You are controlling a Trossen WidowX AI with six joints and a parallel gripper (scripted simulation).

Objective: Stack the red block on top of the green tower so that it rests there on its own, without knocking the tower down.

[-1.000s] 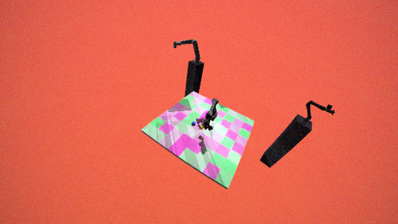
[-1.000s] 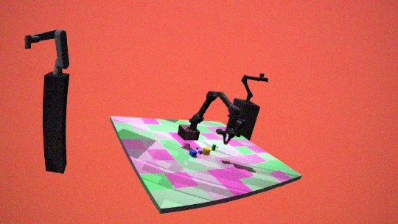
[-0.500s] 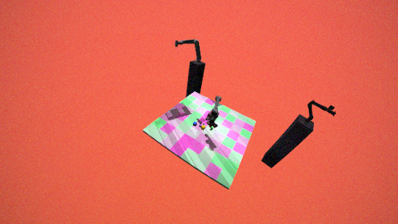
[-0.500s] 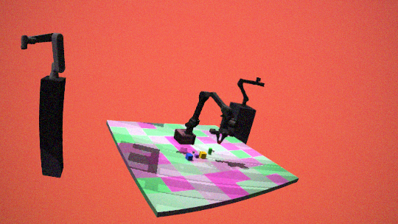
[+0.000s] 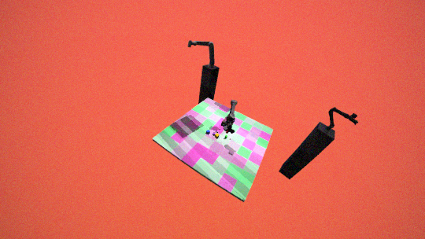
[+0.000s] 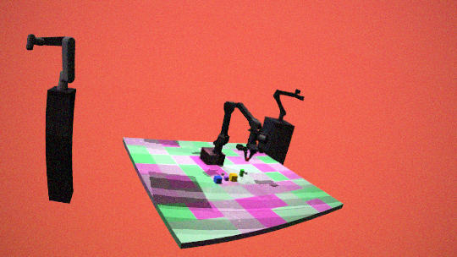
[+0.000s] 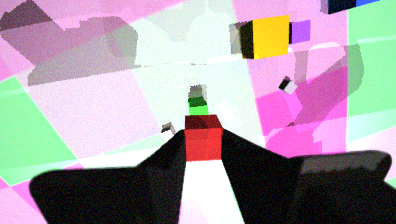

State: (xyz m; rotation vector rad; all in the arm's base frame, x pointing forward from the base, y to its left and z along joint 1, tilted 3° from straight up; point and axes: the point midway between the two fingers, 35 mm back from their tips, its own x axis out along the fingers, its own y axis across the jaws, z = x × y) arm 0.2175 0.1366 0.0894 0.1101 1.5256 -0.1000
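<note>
Right now the yellow block is 11 cm below my gripper tip, 10 cm to the right of it and 6 cm ahead of it. From my gripper tip the other things lie so: small purple block 15 cm to the right, 12 cm below, 6 cm ahead; red block right at my gripper tip; blue block 23 cm to the right, 11 cm below, 11 cm ahead.
</note>
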